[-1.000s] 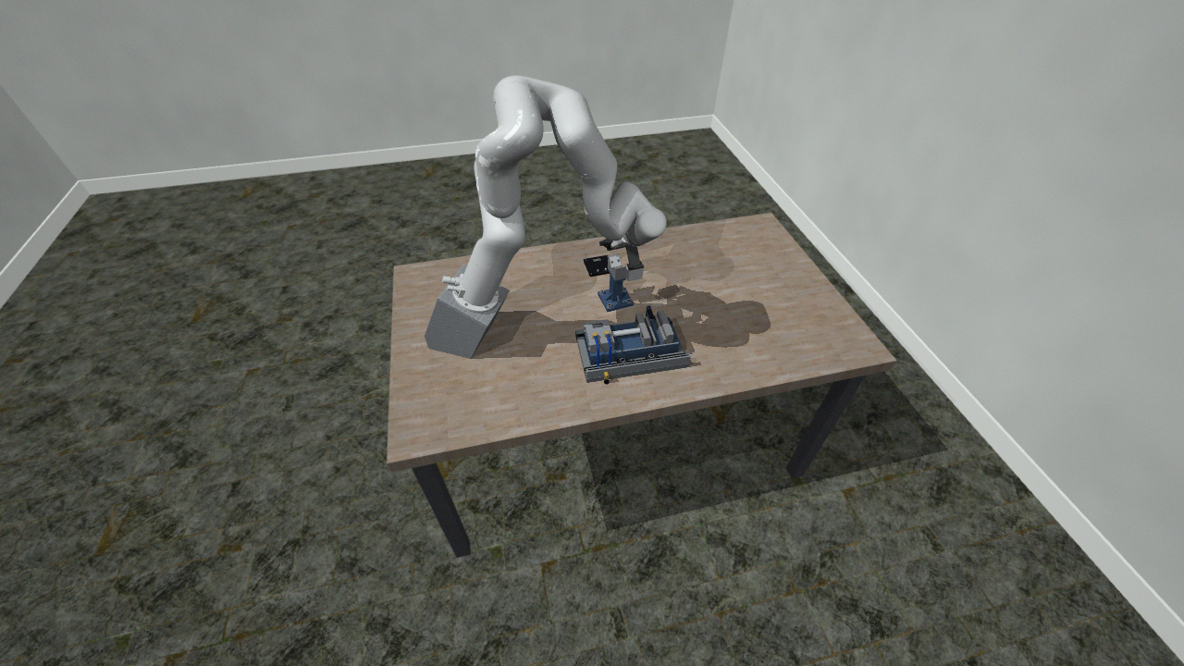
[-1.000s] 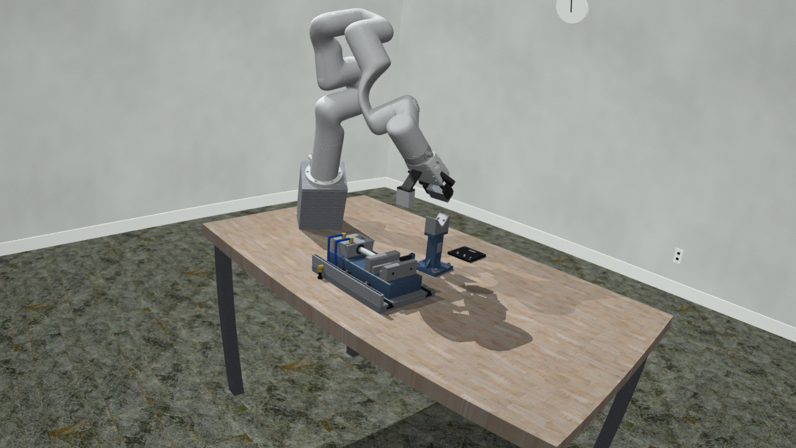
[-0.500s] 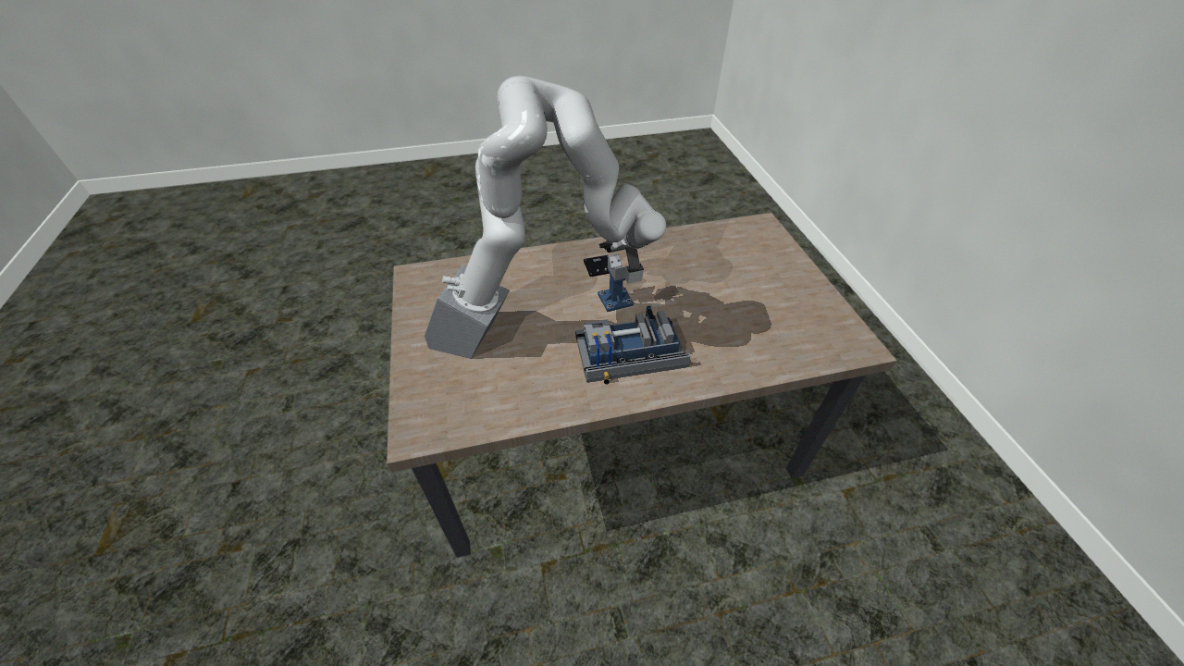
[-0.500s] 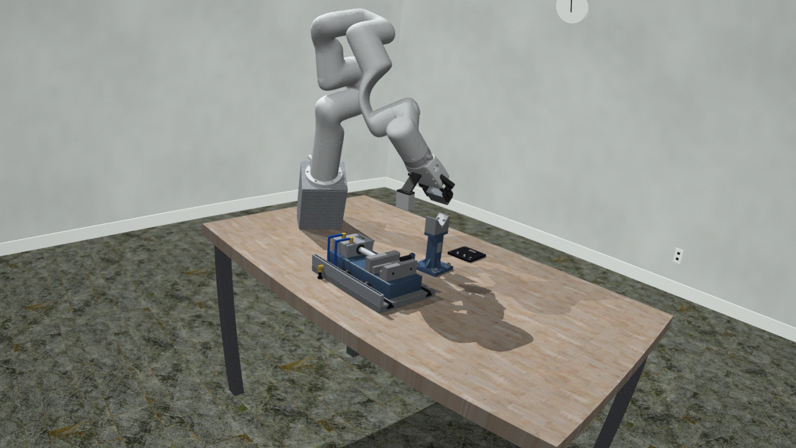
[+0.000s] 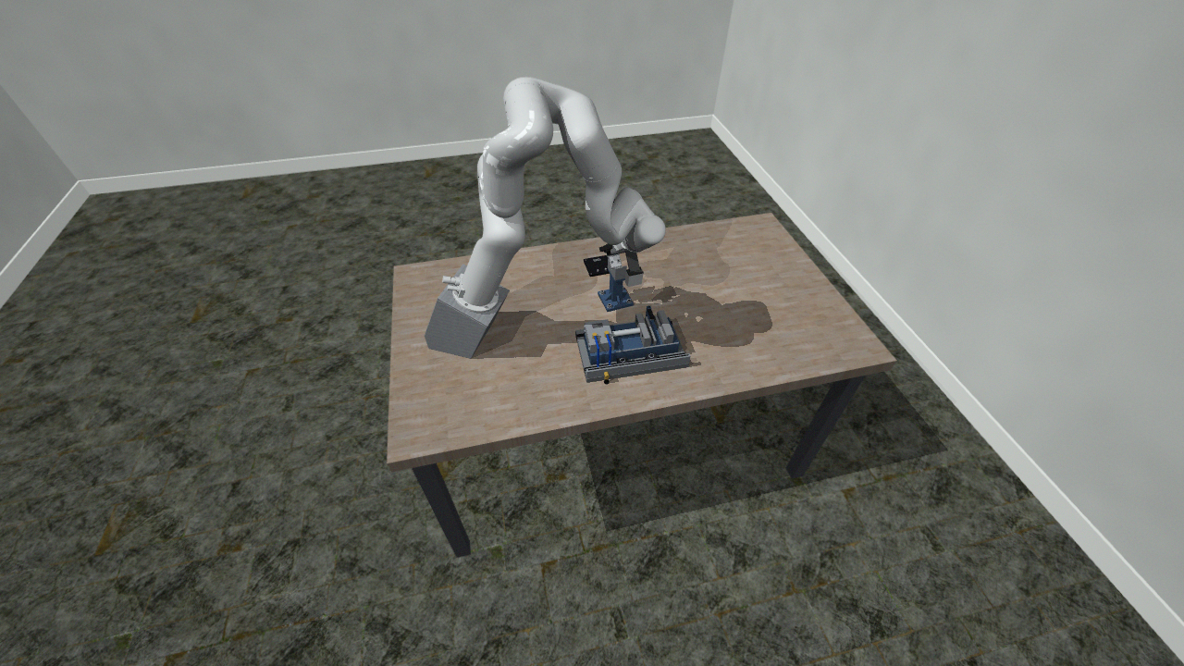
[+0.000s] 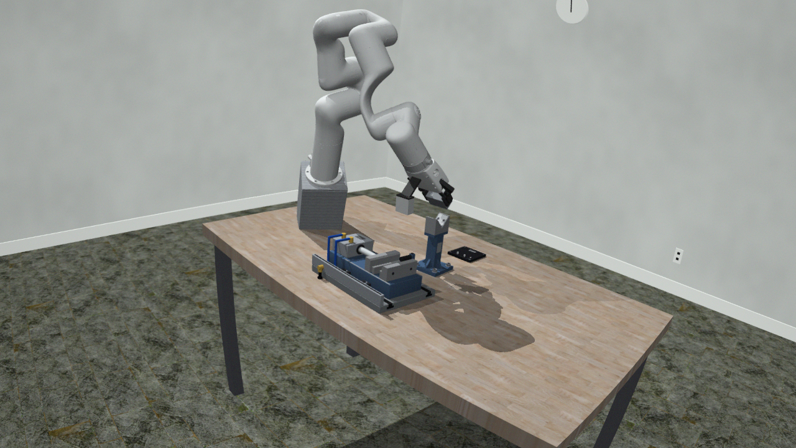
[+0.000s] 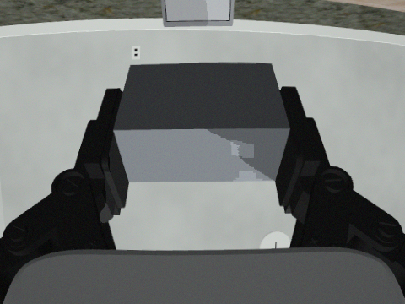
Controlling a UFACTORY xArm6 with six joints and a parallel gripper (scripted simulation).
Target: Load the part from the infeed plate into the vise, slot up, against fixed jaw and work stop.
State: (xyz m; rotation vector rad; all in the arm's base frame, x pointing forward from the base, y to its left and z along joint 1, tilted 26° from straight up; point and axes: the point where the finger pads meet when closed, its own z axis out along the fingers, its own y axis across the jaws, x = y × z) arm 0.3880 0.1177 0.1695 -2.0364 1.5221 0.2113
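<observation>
Right now my hand is 160 mm above the blue v-block stand and 10 mm to the right of it. The rest, counted from my hand: cylinder rod: 210 mm to the right, 140 mm below, 30 mm behind; then dark work stop rod: 170 mm to the right, 130 mm below, 60 mm ahead; then grey block: 10 mm to the left.
</observation>
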